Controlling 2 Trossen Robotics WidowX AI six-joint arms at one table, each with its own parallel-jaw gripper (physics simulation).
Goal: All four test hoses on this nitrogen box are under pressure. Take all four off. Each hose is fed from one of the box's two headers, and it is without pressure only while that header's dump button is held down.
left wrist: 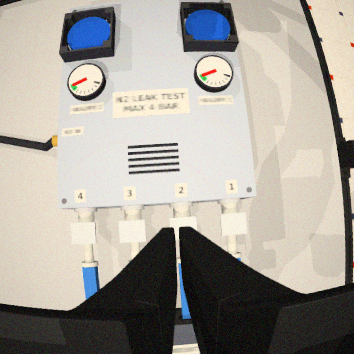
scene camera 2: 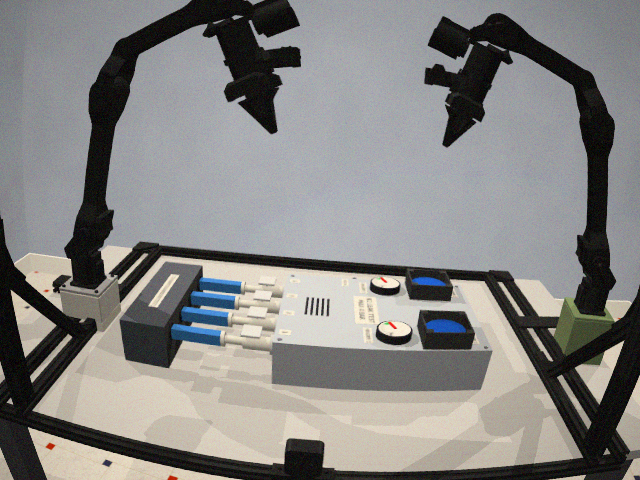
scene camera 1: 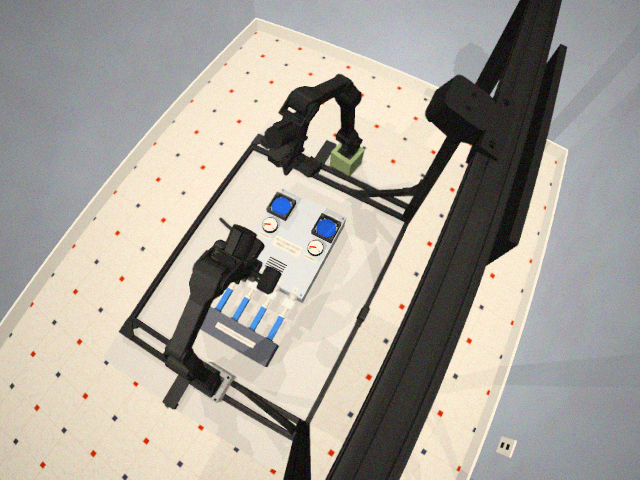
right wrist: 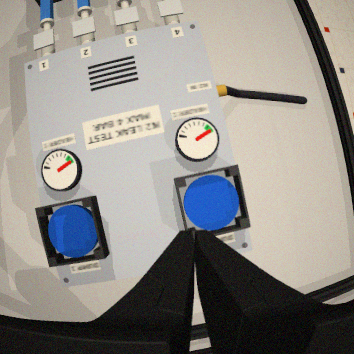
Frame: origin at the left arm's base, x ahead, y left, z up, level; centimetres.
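Seen in the pictures: left gripper, fingertip midpoint: (left wrist: 176, 238) (scene camera 2: 274, 133); right gripper, fingertip midpoint: (scene camera 2: 444, 146) (scene camera 1: 285, 174) (right wrist: 192, 241); left arm's base at its link origin: (scene camera 2: 88, 281) (scene camera 1: 211, 382); right arm's base at its link origin: (scene camera 2: 589, 308) (scene camera 1: 348, 150).
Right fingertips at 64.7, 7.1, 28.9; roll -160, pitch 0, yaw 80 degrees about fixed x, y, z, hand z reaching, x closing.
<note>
Offsets run from my right fingertips to a thing's top centre, as dx, dy, dz. "spot": to the spot under its first point.
The pale grey nitrogen box (scene camera 1: 305, 268) (scene camera 2: 372, 361) (left wrist: 100, 172) (right wrist: 125, 175) has ports 1 to 4. A blue-sleeved hose (scene camera 2: 197, 334) (left wrist: 90, 281) with a white-tabbed coupling sits at each port; all four couplings are on. The blue dump 1 button @[+1.3, -14.6, -27.2] (scene camera 2: 445, 326) (left wrist: 207, 25) (right wrist: 73, 231) and blue dump 2 button @[+1.0, +4.4, -27.2] (scene camera 2: 429, 282) (left wrist: 89, 34) (right wrist: 211, 202) are untouched. Both gauge needles point at green. My left gripper (scene camera 2: 274, 132) (left wrist: 176, 238) is shut, empty, high above the box's hose side. My right gripper (scene camera 2: 446, 145) (right wrist: 192, 241) is shut, empty, high above the button end.
A dark grey block (scene camera 1: 240, 338) (scene camera 2: 147, 330) holds the hoses' far ends. A black supply line @[spot: -14.2, +17.5, -35.4] (left wrist: 25, 142) (right wrist: 270, 96) leaves the box's side. A black frame (scene camera 1: 180, 227) (scene camera 2: 310, 262) surrounds the work area, with a large dark beam (scene camera 1: 439, 320) beside it in scene camera 1.
</note>
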